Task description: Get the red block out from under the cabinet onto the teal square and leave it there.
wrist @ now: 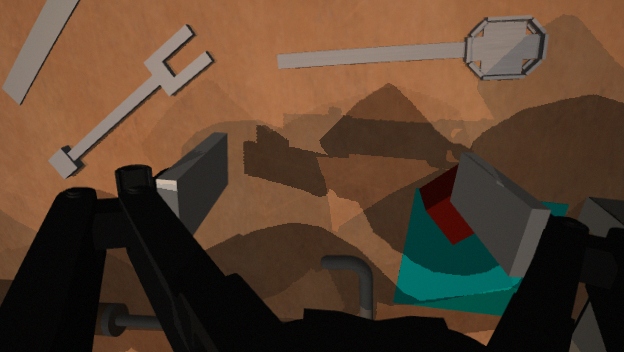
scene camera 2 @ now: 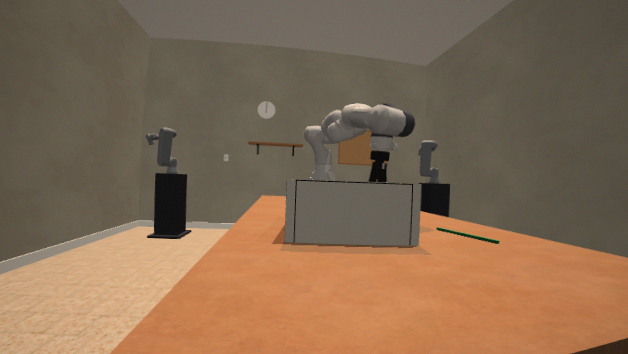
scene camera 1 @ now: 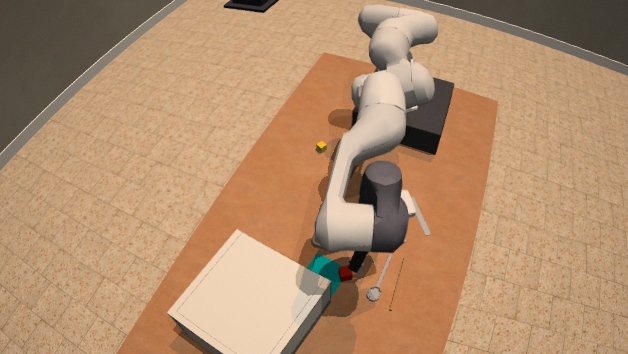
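Observation:
The red block [scene camera 1: 345, 273] [wrist: 450, 220] is outside the cabinet, at the edge of the teal square [scene camera 1: 324, 266] [wrist: 440, 286]. In the wrist view it overlaps the square near one corner, and the right finger hides part of it. The pale cabinet [scene camera 1: 250, 290] [scene camera 2: 355, 212] stands beside the square and hides part of it in scene camera 1. My gripper [wrist: 342, 168] is open, with nothing between its wide-set fingers. It hangs above the table with its right finger over the block in the wrist view; the height gap is unclear. In scene camera 2 the cabinet hides the fingertips.
A ladle-like tool [scene camera 1: 383, 272] [wrist: 375, 55] and a thin stick [scene camera 1: 396, 285] lie right of the block. A forked tool [wrist: 117, 117] and a bent grey rod [wrist: 366, 285] lie near the gripper. A yellow block [scene camera 1: 321, 147] and a green stick [scene camera 2: 467, 235] lie farther off.

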